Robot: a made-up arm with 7 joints. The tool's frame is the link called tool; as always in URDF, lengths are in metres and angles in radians.
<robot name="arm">
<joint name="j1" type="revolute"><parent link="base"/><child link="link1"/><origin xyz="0.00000 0.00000 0.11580"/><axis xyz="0 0 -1"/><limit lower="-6.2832" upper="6.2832"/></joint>
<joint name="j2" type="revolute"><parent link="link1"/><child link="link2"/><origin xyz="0.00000 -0.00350 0.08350"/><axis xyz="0 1 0"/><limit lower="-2.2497" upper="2.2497"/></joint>
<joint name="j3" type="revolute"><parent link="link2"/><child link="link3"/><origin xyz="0.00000 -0.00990 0.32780"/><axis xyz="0 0 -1"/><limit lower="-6.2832" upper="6.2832"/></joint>
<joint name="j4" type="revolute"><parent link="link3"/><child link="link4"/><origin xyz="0.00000 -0.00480 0.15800"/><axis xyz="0 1 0"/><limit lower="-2.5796" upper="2.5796"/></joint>
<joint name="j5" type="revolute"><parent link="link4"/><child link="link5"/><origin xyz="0.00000 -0.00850 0.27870"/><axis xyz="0 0 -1"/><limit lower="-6.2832" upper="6.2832"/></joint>
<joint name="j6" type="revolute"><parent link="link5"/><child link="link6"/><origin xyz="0.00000 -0.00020 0.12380"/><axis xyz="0 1 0"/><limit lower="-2.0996" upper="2.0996"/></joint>
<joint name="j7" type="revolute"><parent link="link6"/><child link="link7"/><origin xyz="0.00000 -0.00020 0.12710"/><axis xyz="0 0 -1"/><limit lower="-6.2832" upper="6.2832"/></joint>
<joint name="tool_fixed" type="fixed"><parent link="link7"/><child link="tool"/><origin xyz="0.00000 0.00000 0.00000" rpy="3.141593 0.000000 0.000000"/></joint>
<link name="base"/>
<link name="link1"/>
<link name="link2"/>
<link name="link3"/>
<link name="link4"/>
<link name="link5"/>
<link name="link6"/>
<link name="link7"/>
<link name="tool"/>
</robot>
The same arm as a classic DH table. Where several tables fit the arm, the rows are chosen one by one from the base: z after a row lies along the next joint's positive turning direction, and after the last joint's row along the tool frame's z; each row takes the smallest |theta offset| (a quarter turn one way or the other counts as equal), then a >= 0, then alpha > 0; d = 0 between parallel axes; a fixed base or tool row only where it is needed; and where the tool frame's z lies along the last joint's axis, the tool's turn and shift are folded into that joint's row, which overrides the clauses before.
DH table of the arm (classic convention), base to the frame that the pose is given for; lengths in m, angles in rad. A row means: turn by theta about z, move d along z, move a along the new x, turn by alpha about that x. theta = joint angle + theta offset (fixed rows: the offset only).
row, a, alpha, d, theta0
base (fixed), 0.0000, 3.1416, 0.0000, 0.0000
j1, 0.0000, 1.5708, -0.1993, 0.0000
j2, 0.0000, -1.5708, -0.0134, 0.0000
j3, 0.0000, 1.5708, -0.4858, 0.0000
j4, 0.0000, -1.5708, -0.0133, 0.0000
j5, 0.0000, 1.5708, -0.4025, 0.0000
j6, 0.0000, -1.5708, -0.0004, 0.0000
j7, 0.0000, 0.0000, -0.1271, 0.0000
Joint limits (rad, base to tool): -6.2832..6.2832 -2.2497..2.2497 -6.2832..6.2832 -2.5796..2.5796 -6.2832..6.2832 -2.0996..2.0996 -6.2832..6.2832

